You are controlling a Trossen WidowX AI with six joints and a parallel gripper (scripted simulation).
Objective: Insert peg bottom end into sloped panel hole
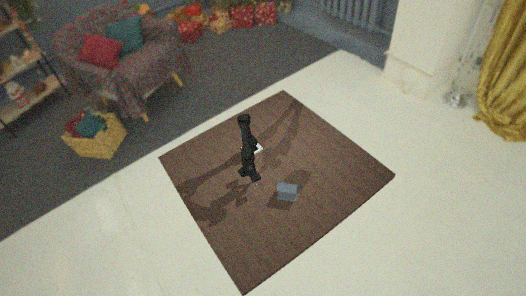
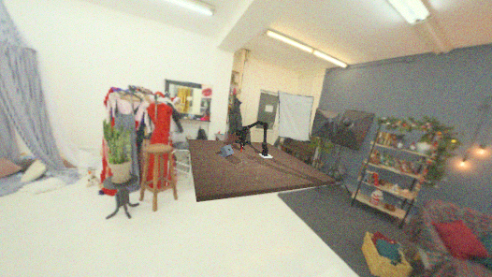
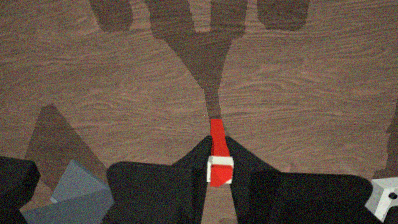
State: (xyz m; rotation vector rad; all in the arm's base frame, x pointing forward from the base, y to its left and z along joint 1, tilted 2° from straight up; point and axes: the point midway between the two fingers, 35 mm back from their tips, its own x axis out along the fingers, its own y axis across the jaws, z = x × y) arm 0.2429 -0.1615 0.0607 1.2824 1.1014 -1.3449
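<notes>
The grey sloped panel is 23 cm ahead of my gripper tip, 13 cm to the left of it and 2 cm above it. Round my gripper tip: red peg 2 cm above.
</notes>
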